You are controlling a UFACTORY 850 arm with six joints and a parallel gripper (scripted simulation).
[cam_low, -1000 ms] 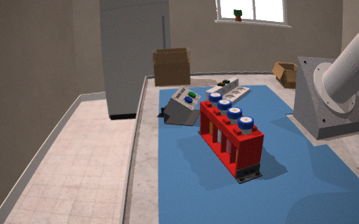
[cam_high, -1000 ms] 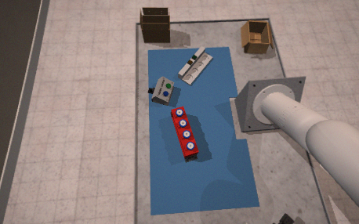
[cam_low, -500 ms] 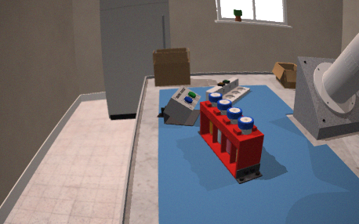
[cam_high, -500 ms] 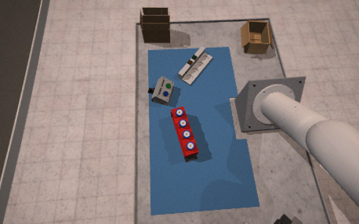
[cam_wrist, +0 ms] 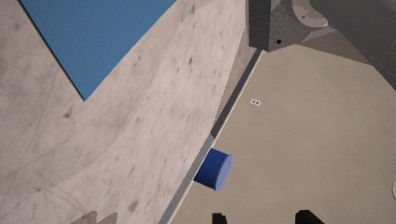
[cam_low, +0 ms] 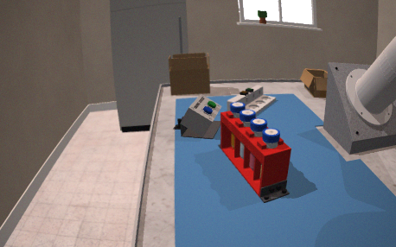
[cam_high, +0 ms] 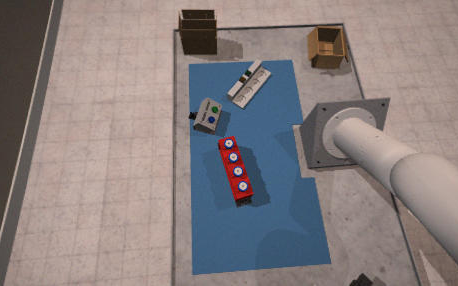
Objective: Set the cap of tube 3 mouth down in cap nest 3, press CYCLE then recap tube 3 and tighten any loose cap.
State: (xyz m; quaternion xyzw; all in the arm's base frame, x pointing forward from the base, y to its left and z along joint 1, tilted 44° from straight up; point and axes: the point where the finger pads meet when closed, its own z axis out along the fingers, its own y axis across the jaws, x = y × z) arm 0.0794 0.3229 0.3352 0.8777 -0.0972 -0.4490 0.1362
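Now: hand 33 cm short of the blue cap, 39 cm to the left of it and 4 cm above it. The rest, counted from my hand: blue key: 41 cm ahead, 56 cm to the right, 9 cm below; then grey key housing: 42 cm ahead, 58 cm to the right, 10 cm below; then cap marked 4: 35 cm ahead, 44 cm to the right, 4 cm below.
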